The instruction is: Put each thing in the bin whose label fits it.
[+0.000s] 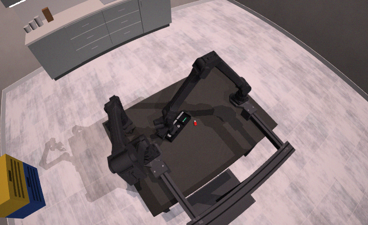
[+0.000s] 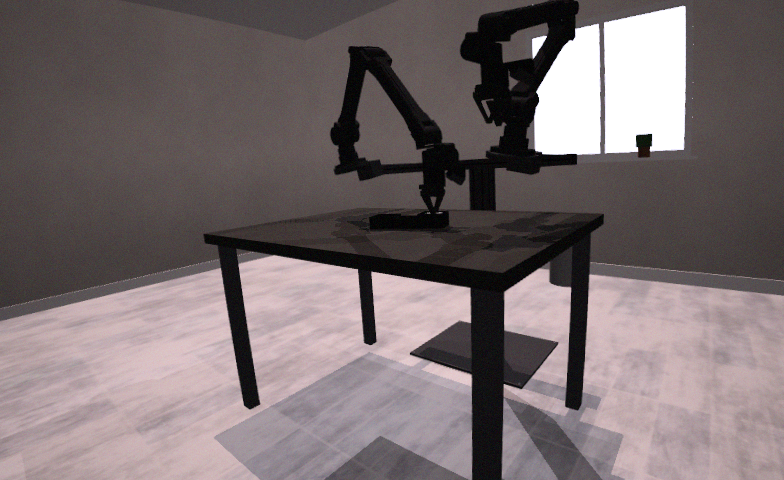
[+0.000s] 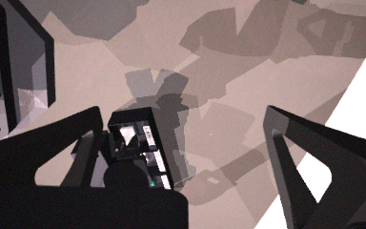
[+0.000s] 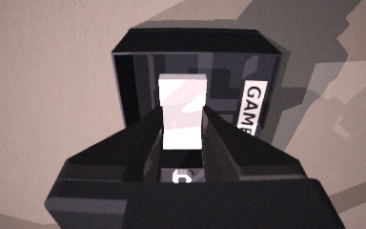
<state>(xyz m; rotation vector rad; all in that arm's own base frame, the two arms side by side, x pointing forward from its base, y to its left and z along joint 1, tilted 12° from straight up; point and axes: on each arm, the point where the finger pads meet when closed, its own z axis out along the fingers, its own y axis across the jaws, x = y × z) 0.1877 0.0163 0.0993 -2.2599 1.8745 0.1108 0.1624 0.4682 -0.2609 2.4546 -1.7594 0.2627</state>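
Now: right hand 4 cm short of the black labelled bin, 8 cm to the left of it and 3 cm above it. Also, from my right hand: red usb stick: 1 cm behind, 21 cm to the right, 4 cm below; green battery: 6 cm ahead, 16 cm to the right, 3 cm below; white card: 1 cm below.
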